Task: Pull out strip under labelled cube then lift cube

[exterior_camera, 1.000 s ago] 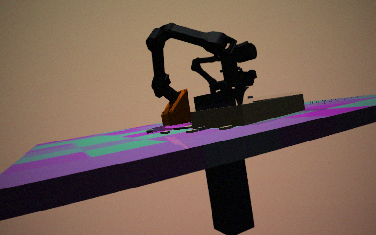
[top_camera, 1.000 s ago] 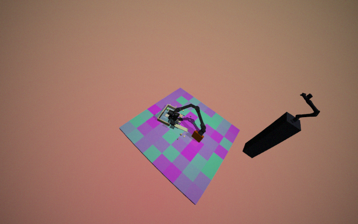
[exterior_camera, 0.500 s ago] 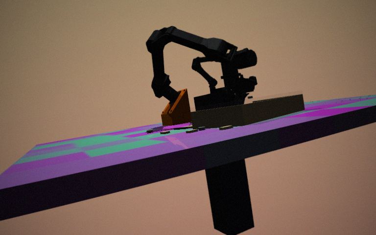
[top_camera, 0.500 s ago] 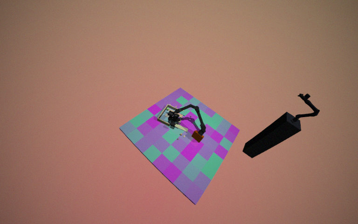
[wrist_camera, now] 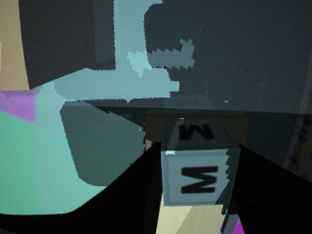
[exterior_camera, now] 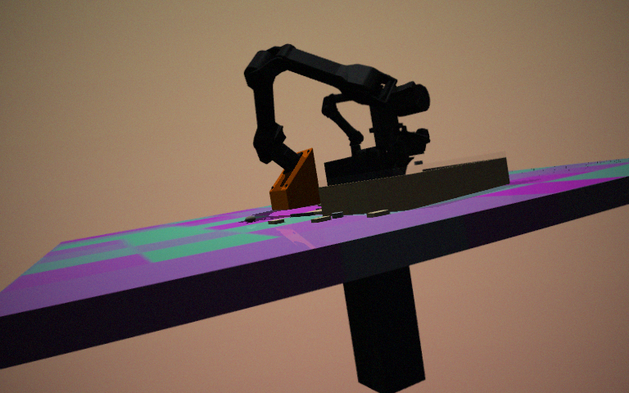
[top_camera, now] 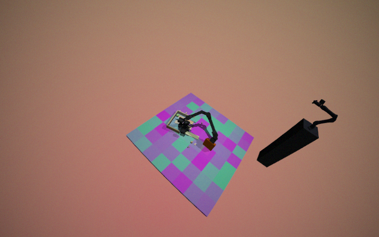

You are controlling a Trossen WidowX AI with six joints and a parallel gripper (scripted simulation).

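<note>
Right now my gripper tip is 10 cm past the beige strip, 3 cm to the left of it and 1 cm above it.
</note>
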